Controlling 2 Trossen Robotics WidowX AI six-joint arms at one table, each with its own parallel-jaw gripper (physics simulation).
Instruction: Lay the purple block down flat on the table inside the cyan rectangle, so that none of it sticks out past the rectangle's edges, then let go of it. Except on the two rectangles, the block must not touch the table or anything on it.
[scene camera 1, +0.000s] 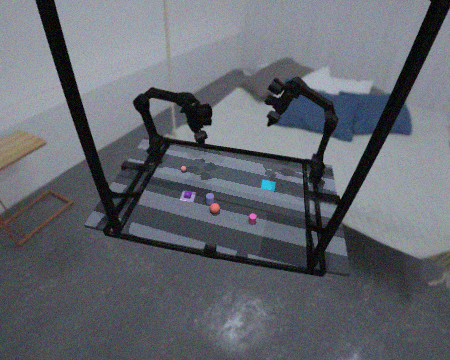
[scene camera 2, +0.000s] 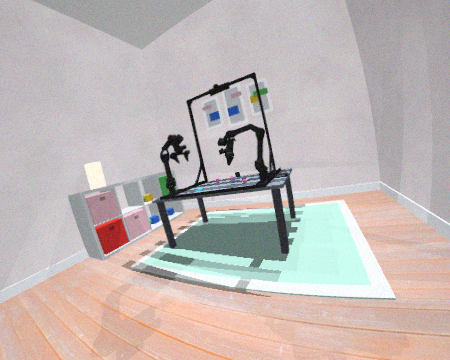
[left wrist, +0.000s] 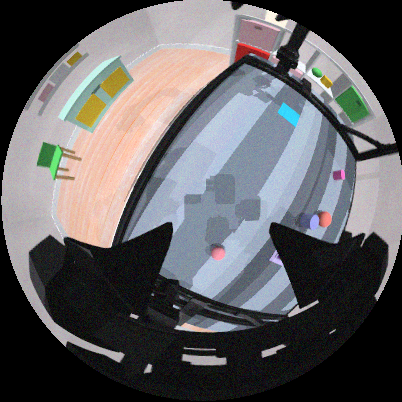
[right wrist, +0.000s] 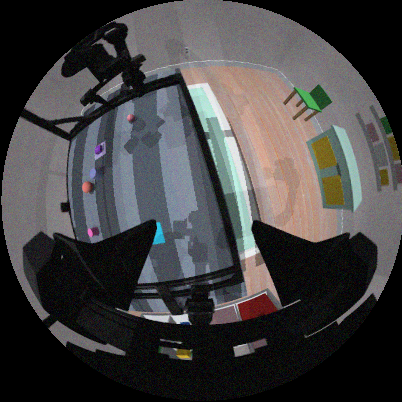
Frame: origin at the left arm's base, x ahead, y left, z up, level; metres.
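Seen in the pictures: left gripper, between the fingertips: (scene camera 1: 201, 141) (scene camera 2: 228, 165) (left wrist: 222, 227) (right wrist: 126, 97); right gripper, between the fingertips: (scene camera 1: 270, 122) (scene camera 2: 183, 162) (right wrist: 204, 225); left arm's base, origin of its link: (scene camera 1: 155, 158) (scene camera 2: 264, 178) (left wrist: 167, 290) (right wrist: 139, 89); right arm's base, origin of its link: (scene camera 1: 314, 178) (scene camera 2: 172, 193) (left wrist: 280, 71) (right wrist: 199, 290).
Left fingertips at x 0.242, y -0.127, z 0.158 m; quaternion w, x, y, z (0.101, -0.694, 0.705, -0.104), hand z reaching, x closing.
Offsets run from my left fingertips to a thing's top centre. "pt": to the spot under its first point.
The small purple block @(0.136 m back, 0.208 m right, 0.158 m down) (scene camera 1: 188, 194) (right wrist: 99, 149) rests on a lavender rectangle @(pt 0.165 m back, 0.225 m right, 0.176 m down) (scene camera 1: 183, 199) at the left middle of the table in scene camera 1. In the left wrist view a finger hides the block, and part of the lavender rectangle (left wrist: 276, 258) shows. The cyan rectangle @(pt 0.303 m ahead, 0.265 m right, 0.176 m down) (scene camera 1: 268, 185) (scene camera 2: 199, 189) (left wrist: 290, 114) (right wrist: 158, 234) lies bare at the right; a finger partly covers it in the right wrist view. My left gripper (scene camera 1: 200, 135) (scene camera 2: 225, 156) (left wrist: 222, 227) is open and empty, high above the table's back edge. My right gripper (scene camera 1: 270, 109) (scene camera 2: 182, 159) (right wrist: 204, 225) is open and empty, high at the back right.
A blue-violet cylinder @(0.041 m back, 0.277 m right, 0.136 m down) (scene camera 1: 210, 198) (left wrist: 310, 221) stands right of the block, beside an orange-red ball @(0.040 m back, 0.349 m right, 0.128 m down) (scene camera 1: 215, 208) (left wrist: 325, 219). A magenta cylinder @(0.109 m ahead, 0.464 m right, 0.136 m down) (scene camera 1: 252, 218) (right wrist: 93, 232) stands farther right. A small pink ball @(0.108 m back, 0.012 m right, 0.144 m down) (scene camera 1: 183, 169) (left wrist: 218, 253) lies behind the block. Black frame bars edge the table.
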